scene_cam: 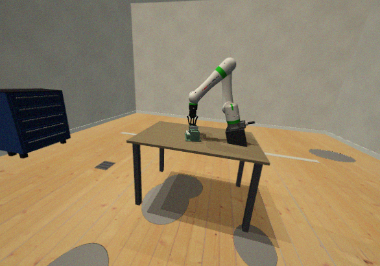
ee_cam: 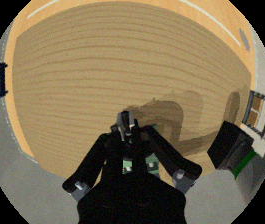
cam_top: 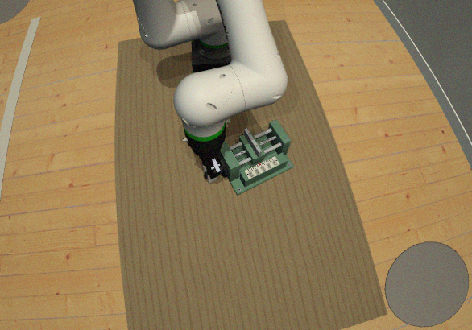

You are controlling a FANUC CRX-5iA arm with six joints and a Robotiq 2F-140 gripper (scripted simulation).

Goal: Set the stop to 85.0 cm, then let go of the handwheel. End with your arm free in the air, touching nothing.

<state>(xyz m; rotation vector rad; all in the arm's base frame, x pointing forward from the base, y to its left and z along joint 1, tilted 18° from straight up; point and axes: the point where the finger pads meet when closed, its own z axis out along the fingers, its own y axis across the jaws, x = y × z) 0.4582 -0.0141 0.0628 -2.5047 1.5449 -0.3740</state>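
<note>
The stop block lies 13 cm to the left of my hand, 6 cm behind it and 3 cm above it.
</note>
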